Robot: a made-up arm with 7 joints. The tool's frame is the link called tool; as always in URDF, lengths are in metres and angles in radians. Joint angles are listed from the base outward. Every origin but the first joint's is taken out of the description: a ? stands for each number. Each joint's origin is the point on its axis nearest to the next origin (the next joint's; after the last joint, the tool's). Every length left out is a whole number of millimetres.
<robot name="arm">
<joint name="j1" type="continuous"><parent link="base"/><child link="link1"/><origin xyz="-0.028 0.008 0.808" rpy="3.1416 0 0"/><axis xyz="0 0 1"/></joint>
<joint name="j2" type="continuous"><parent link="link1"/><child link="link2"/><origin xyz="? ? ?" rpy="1.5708 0 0"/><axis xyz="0 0 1"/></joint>
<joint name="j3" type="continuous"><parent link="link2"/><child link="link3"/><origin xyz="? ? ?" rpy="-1.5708 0 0"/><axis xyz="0 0 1"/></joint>
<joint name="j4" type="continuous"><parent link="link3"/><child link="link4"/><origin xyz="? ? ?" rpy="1.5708 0 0"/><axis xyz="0 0 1"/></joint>
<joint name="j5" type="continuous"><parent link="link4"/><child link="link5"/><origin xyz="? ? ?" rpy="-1.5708 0 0"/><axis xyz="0 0 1"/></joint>
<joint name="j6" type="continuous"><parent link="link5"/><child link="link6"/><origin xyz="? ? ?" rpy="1.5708 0 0"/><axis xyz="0 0 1"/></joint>
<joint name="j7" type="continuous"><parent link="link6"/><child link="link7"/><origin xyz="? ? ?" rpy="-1.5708 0 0"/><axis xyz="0 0 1"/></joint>
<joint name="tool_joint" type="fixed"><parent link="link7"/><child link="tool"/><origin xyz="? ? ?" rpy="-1.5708 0 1.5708"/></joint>
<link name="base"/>
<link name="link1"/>
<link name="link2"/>
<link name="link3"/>
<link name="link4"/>
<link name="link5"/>
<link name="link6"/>
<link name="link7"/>
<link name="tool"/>
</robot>
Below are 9 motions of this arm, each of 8 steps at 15 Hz.
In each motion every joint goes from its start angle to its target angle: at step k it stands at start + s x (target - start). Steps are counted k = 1, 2, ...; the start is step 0. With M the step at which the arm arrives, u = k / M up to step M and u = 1 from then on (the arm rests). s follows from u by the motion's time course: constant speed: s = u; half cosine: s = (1 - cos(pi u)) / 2; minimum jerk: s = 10 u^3 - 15 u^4 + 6 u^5.
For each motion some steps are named. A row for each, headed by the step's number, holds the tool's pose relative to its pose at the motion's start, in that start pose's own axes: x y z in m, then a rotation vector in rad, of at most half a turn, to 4 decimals.
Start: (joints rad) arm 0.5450 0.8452 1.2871 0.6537 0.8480 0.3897 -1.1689
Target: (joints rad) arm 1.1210 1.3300 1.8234 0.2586 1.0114 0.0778 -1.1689
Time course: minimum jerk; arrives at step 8
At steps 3, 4, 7, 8:
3: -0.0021 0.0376 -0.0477 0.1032 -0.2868 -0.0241
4: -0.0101 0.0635 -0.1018 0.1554 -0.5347 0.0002
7: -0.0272 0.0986 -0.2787 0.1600 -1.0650 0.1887
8: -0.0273 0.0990 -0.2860 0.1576 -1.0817 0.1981

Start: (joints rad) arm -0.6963 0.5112 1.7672 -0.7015 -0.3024 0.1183 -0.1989
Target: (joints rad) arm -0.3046 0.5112 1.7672 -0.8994 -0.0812 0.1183 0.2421
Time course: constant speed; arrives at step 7
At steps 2, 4, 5, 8:
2: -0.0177 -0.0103 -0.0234 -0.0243 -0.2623 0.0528
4: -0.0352 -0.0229 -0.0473 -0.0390 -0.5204 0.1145
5: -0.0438 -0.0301 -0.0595 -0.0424 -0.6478 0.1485
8: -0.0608 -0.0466 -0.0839 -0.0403 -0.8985 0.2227

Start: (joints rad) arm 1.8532 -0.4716 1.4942 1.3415 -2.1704 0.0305 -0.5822
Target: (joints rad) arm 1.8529 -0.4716 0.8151 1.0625 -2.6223 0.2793 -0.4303
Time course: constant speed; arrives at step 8
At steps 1, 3, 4, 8:
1: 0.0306 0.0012 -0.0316 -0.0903 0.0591 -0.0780
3: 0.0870 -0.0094 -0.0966 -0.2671 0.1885 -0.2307
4: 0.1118 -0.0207 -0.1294 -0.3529 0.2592 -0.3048
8: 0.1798 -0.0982 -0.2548 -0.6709 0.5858 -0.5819

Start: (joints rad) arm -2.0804 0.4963 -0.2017 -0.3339 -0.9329 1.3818 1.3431
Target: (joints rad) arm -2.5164 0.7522 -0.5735 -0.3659 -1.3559 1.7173 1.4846
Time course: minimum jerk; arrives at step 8
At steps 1, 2, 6, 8:
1: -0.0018 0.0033 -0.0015 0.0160 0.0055 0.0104
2: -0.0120 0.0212 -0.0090 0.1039 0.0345 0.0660
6: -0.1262 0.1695 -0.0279 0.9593 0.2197 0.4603
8: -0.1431 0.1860 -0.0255 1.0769 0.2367 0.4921

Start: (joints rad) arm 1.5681 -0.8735 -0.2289 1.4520 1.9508 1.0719 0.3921
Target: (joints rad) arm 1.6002 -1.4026 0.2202 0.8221 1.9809 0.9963 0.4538
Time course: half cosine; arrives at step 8
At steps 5, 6, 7, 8:
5: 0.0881 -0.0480 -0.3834 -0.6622 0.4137 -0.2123
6: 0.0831 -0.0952 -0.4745 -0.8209 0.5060 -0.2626
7: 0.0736 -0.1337 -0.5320 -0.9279 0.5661 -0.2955
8: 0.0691 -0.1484 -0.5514 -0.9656 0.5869 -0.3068

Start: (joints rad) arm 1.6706 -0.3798 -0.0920 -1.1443 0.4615 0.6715 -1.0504
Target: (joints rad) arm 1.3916 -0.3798 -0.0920 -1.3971 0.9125 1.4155 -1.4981
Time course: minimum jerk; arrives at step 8
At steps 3, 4, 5, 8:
3: 0.0405 -0.0097 0.0437 0.0633 0.1064 -0.2323
4: 0.0755 -0.0238 0.0781 0.1392 0.2143 -0.4261
5: 0.1112 -0.0437 0.1101 0.2366 0.3396 -0.6199
8: 0.1542 -0.0755 0.1447 0.3844 0.5140 -0.8536

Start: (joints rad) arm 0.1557 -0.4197 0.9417 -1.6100 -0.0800 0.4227 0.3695
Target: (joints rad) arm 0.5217 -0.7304 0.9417 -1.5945 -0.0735 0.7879 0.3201
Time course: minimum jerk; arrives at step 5
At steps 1, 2, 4, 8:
1: -0.0014 0.0054 0.0091 -0.0001 -0.0141 0.0163
2: -0.0095 0.0279 0.0526 0.0006 -0.0780 0.0833
4: -0.0392 0.0645 0.1721 0.0113 -0.2320 0.2029
8: -0.0426 0.0663 0.1841 0.0131 -0.2458 0.2112

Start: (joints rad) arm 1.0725 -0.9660 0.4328 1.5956 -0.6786 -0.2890 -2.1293
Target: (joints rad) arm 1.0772 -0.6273 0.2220 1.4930 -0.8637 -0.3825 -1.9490
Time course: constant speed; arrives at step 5
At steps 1, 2, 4, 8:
1: 0.0360 0.0162 0.0098 0.0183 -0.0263 -0.0350
2: 0.0722 0.0304 0.0224 0.0392 -0.0501 -0.0699
4: 0.1444 0.0529 0.0552 0.0894 -0.0907 -0.1389
8: 0.1800 0.0608 0.0751 0.1189 -0.1079 -0.1727

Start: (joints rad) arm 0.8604 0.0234 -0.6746 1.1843 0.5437 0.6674 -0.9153
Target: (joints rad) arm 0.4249 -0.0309 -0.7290 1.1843 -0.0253 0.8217 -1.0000
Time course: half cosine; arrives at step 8
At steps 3, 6, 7, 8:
3: -0.0555 -0.0217 -0.0332 -0.1738 0.1167 0.1637
6: -0.1406 -0.0879 -0.0911 -0.5435 0.2705 0.4217
7: -0.1548 -0.1051 -0.1020 -0.6254 0.2922 0.4675
8: -0.1594 -0.1114 -0.1057 -0.6547 0.2990 0.4832

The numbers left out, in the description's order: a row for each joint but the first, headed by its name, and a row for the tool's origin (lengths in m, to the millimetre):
j2: -0.007 0.033 0
j3: -0.007 -0.385 0
j4: -0.005 0.015 0
j5: 0.027 -0.338 0
j6: -0.018 0.031 0
j7: -0.009 -0.101 0
tool: 0.022 -0.002 0

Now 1 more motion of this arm.
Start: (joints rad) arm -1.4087 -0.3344 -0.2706 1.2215 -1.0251 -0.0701 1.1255
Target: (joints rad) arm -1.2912 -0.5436 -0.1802 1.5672 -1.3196 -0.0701 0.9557
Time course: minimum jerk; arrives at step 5
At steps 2, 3, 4, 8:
2: 0.0088 -0.0299 -0.0149 -0.0530 0.0955 -0.0522
3: 0.0191 -0.0670 -0.0323 -0.1038 0.2119 -0.1264
4: 0.0261 -0.0950 -0.0448 -0.1319 0.2988 -0.1870
8: 0.0276 -0.1014 -0.0476 -0.1371 0.3186 -0.2014

